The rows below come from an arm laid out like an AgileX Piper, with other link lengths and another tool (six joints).
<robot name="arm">
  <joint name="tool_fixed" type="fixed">
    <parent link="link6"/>
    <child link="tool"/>
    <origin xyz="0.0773 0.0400 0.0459" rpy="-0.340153 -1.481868 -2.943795"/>
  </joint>
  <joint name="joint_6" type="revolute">
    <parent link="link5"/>
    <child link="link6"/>
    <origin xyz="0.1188 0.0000 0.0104"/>
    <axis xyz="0.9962 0 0.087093"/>
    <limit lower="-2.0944" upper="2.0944"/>
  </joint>
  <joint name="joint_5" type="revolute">
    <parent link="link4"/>
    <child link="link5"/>
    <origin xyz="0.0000 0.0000 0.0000"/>
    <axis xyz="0 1 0"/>
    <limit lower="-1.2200" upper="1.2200"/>
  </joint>
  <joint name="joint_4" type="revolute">
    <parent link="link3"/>
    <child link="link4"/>
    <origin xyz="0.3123 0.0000 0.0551"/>
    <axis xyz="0.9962 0 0.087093"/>
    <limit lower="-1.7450" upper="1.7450"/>
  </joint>
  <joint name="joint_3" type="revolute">
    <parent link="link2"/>
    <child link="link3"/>
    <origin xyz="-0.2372 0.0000 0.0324"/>
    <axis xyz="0 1 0"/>
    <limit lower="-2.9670" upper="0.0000"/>
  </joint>
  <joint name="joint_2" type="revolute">
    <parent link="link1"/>
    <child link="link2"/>
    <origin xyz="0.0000 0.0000 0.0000"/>
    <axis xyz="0 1 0"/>
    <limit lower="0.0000" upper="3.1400"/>
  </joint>
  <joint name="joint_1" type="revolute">
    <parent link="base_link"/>
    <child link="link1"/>
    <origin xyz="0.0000 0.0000 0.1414"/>
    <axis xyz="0 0 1"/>
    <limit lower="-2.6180" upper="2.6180"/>
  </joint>
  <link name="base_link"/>
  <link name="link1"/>
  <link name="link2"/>
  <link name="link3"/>
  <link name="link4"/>
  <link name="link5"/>
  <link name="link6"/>
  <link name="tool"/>
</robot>
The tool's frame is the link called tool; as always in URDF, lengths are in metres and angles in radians.
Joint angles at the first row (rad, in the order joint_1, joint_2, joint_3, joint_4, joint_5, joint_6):
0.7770, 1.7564, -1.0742, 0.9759, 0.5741, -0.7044
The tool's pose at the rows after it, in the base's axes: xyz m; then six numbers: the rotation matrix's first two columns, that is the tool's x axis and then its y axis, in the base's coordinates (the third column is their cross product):
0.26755 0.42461 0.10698 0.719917 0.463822 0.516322 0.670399 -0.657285 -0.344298
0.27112 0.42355 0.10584 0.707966 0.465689 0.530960 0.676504 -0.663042 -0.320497
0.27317 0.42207 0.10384 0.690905 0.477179 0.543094 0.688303 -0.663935 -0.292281
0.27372 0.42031 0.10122 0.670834 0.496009 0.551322 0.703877 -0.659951 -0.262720
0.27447 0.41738 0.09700 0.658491 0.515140 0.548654 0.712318 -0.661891 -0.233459
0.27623 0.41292 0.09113 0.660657 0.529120 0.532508 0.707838 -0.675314 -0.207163
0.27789 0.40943 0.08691 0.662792 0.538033 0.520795 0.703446 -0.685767 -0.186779
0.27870 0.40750 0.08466 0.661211 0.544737 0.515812 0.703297 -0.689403 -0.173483
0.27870 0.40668 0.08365 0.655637 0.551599 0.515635 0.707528 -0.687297 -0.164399
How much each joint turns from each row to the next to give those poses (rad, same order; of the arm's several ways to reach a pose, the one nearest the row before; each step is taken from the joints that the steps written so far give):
0.0000, 0.0000, 0.0000, -0.0180, -0.0228, 0.0000
-0.0001, 0.0000, 0.0000, -0.0184, -0.0214, 0.0000
0.0001, 0.0000, 0.0000, -0.0273, -0.0153, 0.0000
0.0000, 0.0000, 0.0001, -0.0327, -0.0082, 0.0000
0.0000, 0.0000, -0.0001, -0.0525, -0.0041, 0.0269
0.0000, 0.0000, 0.0000, -0.0759, 0.0000, 0.0653
0.0000, 0.0000, 0.0001, -0.0572, 0.0000, 0.0501
0.0000, 0.0000, -0.0001, -0.0312, 0.0001, 0.0235
0.0000, 0.0000, 0.0000, -0.0132, -0.0001, 0.0033

